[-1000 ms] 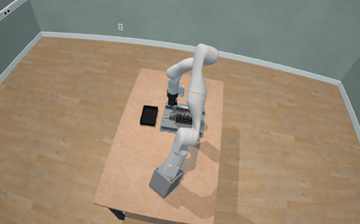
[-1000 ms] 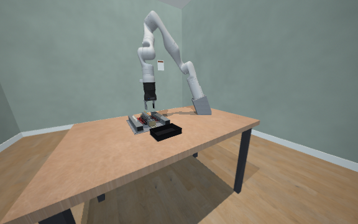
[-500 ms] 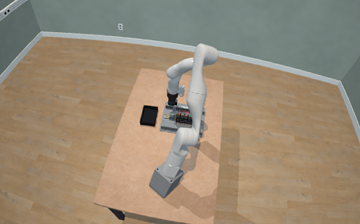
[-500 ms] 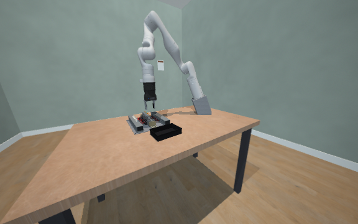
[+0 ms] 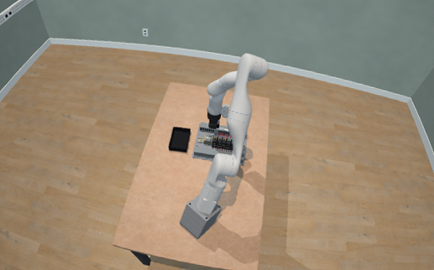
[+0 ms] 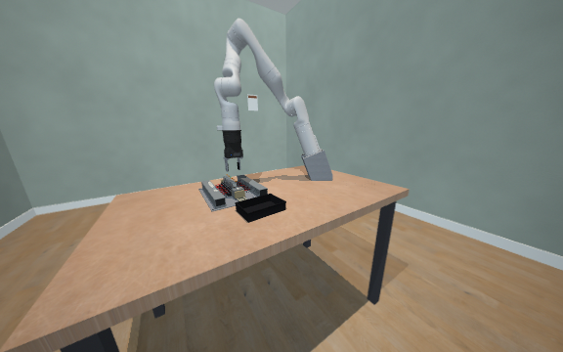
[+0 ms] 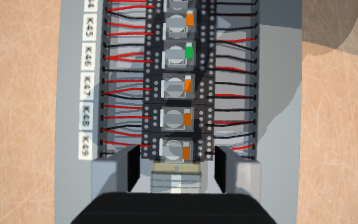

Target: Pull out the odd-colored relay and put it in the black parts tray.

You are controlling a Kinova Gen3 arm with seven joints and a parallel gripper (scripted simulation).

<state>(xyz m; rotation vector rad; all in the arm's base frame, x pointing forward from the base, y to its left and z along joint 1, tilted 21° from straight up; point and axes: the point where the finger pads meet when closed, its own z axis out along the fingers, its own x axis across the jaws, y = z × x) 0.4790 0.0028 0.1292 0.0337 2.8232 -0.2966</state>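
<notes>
Right now my hand is 40 mm to the left of the relay panel and 120 mm above it. From my hand the other things lie so: black parts tray (10 mm behind, 220 mm to the left, 120 mm below).
</notes>
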